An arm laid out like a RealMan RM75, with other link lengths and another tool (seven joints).
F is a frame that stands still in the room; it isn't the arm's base.
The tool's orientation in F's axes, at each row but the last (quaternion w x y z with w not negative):
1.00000, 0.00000, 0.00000, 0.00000
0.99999, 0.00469, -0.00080, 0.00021
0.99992, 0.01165, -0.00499, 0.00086
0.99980, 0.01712, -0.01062, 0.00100
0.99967, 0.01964, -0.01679, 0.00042
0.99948, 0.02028, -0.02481, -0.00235
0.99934, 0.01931, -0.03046, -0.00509
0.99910, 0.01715, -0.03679, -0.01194
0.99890, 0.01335, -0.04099, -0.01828
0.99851, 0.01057, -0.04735, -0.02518
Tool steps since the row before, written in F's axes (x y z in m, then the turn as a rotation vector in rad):
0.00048, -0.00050, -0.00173, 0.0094, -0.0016, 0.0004
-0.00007, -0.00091, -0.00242, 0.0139, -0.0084, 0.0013
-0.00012, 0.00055, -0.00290, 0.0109, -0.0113, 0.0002
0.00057, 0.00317, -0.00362, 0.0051, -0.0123, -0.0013
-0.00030, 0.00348, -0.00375, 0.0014, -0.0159, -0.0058
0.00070, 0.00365, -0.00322, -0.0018, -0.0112, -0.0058
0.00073, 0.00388, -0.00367, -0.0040, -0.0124, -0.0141
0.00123, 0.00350, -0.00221, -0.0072, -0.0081, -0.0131
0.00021, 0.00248, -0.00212, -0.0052, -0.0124, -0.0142
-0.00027, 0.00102, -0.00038, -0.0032, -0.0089, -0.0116
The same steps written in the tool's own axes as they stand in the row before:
0.00048, -0.00050, -0.00173, 0.0094, -0.0016, 0.0004
-0.00007, -0.00093, -0.00241, 0.0139, -0.0084, 0.0014
-0.00015, 0.00048, -0.00291, 0.0109, -0.0113, 0.0004
0.00050, 0.00304, -0.00374, 0.0051, -0.0123, -0.0010
-0.00043, 0.00333, -0.00387, 0.0012, -0.0161, -0.0052
0.00052, 0.00352, -0.00340, -0.0020, -0.0114, -0.0052
0.00046, 0.00374, -0.00385, -0.0047, -0.0130, -0.0133
0.00098, 0.00345, -0.00241, -0.0079, -0.0087, -0.0123
-0.00006, 0.00243, -0.00219, -0.0059, -0.0130, -0.0134
-0.00036, 0.00100, -0.00037, -0.0038, -0.0093, -0.0111

